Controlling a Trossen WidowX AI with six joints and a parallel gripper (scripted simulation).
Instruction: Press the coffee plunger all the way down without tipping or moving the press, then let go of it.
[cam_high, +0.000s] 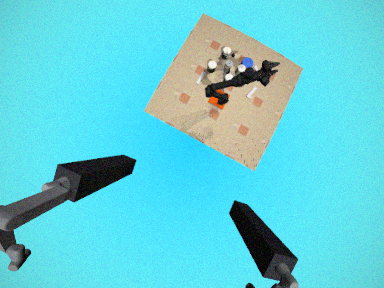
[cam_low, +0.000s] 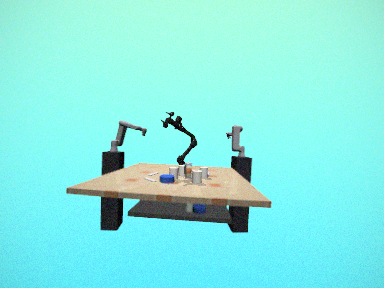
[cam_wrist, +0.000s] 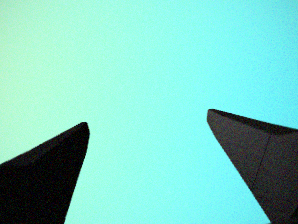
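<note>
The coffee plunger lies 200 mm ahead of my gripper tip, 270 mm to the left of it and 400 mm below it. Round my gripper tip: coffee press: 190 mm ahead, 270 mm to the left, 460 mm below.
</note>
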